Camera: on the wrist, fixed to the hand. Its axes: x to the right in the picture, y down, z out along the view.
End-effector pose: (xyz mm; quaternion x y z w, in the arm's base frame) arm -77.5 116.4 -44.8 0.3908 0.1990 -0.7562 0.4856
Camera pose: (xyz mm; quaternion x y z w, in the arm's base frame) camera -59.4 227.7 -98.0 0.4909 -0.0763 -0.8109 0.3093
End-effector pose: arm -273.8 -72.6 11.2 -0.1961 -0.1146 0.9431 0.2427
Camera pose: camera -187.3 -39.4 -72.3 -0.0572 0.1926 0.9260 0.3196
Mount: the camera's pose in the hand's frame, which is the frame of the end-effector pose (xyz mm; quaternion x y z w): -26.7 -38.1 -115.7 0.3366 -0.0443 -0.0323 0.9401
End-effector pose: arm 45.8 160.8 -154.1 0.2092 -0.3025 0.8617 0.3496
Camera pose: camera 74.2 247.1 -239.5 0.3623 -0.0031 0.8913 0.2727
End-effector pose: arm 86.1 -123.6 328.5 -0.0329 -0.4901 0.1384 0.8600
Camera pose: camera 179.7 -158.2 253.7 0.2805 -0.4533 0.2687 0.8023
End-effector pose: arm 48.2 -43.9 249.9 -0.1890 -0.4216 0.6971 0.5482
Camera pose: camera 164.0 -22.9 208.6 0.0513 -0.1921 0.7879 0.5828
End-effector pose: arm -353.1 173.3 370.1 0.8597 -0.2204 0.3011 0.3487
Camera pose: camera -392.0 287.7 401.0 0.9460 -0.0935 0.3079 0.0384
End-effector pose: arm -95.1 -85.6 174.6 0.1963 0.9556 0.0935 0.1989
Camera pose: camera -133.7 -142.7 278.5 0.2248 0.9273 -0.2489 0.1663
